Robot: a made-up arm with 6 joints. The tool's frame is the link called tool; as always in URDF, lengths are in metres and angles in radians. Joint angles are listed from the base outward.
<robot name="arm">
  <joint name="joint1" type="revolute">
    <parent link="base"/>
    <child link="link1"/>
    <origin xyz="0 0 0.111"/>
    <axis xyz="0 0 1"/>
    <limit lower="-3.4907" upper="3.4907"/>
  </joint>
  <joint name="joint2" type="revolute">
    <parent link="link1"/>
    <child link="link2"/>
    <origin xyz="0 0 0"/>
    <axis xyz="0 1 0"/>
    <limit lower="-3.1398" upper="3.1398"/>
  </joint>
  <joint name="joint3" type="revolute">
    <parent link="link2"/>
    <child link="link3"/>
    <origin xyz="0 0 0.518"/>
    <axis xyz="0 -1 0"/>
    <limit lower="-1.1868" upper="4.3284"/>
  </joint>
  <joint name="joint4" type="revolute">
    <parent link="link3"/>
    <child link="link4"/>
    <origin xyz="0 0 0"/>
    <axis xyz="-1 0 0"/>
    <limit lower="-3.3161" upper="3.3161"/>
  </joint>
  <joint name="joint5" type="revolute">
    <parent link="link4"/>
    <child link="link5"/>
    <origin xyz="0.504 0 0"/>
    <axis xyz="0 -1 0"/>
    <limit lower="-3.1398" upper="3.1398"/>
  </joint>
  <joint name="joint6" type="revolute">
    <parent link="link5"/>
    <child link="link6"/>
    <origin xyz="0 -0.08 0"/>
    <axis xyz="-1 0 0"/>
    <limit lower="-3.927" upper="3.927"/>
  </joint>
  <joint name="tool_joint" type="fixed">
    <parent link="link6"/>
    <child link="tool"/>
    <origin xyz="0 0 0"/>
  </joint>
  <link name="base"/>
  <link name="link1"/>
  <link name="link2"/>
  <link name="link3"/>
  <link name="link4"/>
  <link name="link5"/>
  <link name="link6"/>
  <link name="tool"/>
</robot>
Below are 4 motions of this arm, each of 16 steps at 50 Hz.
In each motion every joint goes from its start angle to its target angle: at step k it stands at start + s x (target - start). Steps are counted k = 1, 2, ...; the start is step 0. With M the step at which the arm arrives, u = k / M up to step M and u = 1 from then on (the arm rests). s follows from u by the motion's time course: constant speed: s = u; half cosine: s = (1 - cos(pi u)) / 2; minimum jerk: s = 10 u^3 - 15 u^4 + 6 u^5.
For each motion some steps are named. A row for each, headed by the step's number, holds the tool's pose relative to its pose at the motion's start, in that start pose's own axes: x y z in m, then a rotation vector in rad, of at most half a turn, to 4 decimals.
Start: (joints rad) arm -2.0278 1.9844 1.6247 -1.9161 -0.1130 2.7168
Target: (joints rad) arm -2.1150 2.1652 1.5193 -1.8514 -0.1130 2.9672
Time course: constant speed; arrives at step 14
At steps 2, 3, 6, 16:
2: -0.0067 0.0164 -0.0317 -0.0364 0.0364 0.0224
3: -0.0105 0.0246 -0.0474 -0.0545 0.0542 0.0342
6: -0.0239 0.0499 -0.0935 -0.1077 0.1056 0.0723
16: -0.0730 0.1197 -0.2087 -0.2425 0.2280 0.1913

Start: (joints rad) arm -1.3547 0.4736 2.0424 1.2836 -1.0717 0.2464
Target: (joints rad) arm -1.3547 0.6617 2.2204 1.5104 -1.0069 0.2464
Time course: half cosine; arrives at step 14
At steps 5, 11, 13, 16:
5: -0.0043 0.0271 -0.0060 -0.0337 -0.0037 -0.0574
11: -0.0162 0.0847 -0.0225 -0.1095 -0.0127 -0.1786
13: -0.0184 0.0937 -0.0255 -0.1219 -0.0142 -0.1976
16: -0.0187 0.0949 -0.0260 -0.1236 -0.0144 -0.2000

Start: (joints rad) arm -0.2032 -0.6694 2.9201 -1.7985 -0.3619 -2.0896
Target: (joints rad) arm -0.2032 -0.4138 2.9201 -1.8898 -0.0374 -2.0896
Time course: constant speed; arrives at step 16
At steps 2, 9, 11, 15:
2: -0.0189 0.0064 0.0182 0.0212 0.0017 0.0543
9: -0.0891 0.0240 0.0787 0.0868 0.0034 0.2494
11: -0.1102 0.0276 0.0951 0.1030 0.0028 0.3064
15: -0.1535 0.0331 0.1266 0.1321 0.0001 0.4223

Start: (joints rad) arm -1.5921 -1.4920 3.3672 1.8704 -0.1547 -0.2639
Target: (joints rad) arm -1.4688 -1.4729 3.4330 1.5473 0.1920 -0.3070
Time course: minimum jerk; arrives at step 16
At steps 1, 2, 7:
1: 0.0000 -0.0001 -0.0002 0.0006 -0.0008 0.0002
2: 0.0000 -0.0005 -0.0012 0.0040 -0.0055 0.0012
7: -0.0007 -0.0111 -0.0274 0.0953 -0.1343 0.0247

